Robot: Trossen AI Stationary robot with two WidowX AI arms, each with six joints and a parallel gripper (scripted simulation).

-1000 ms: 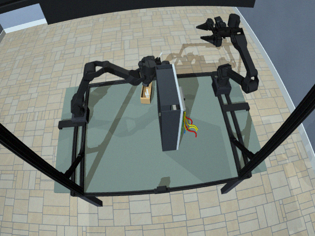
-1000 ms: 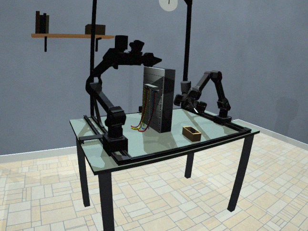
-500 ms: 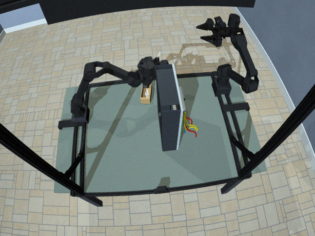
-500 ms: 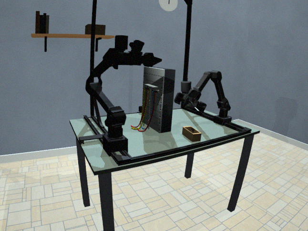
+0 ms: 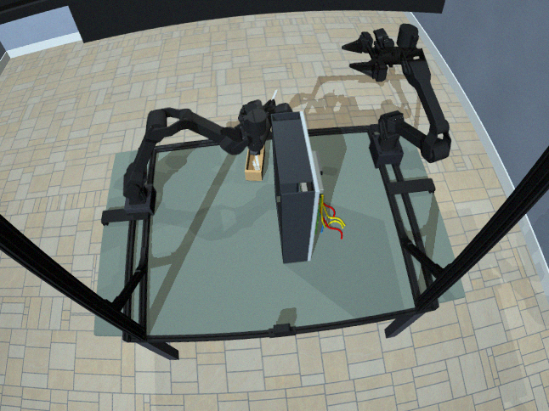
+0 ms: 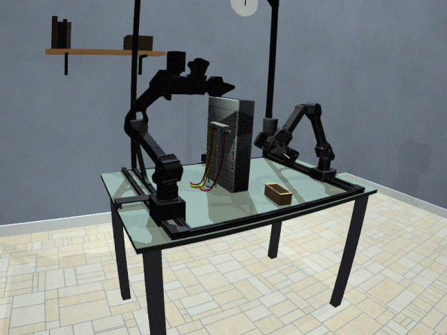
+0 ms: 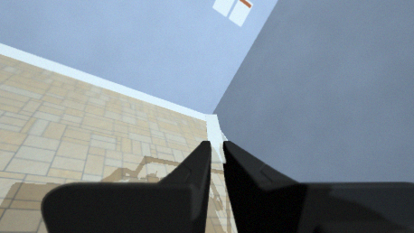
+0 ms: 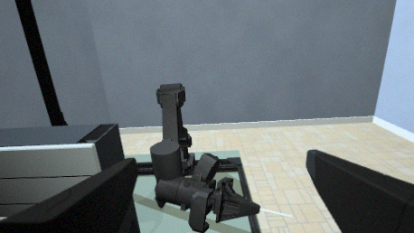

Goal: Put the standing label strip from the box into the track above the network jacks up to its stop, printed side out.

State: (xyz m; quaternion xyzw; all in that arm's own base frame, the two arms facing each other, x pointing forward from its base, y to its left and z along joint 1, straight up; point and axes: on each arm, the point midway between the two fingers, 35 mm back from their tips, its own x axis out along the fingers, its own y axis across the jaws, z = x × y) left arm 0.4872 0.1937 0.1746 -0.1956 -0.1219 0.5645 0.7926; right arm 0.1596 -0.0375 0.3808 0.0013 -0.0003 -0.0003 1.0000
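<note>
Right now my left hand is 50 mm short of the blue-white label strip and 20 mm to the left of it. Round my left hand: box 210 mm below, 70 mm to the left, 60 mm behind.
</note>
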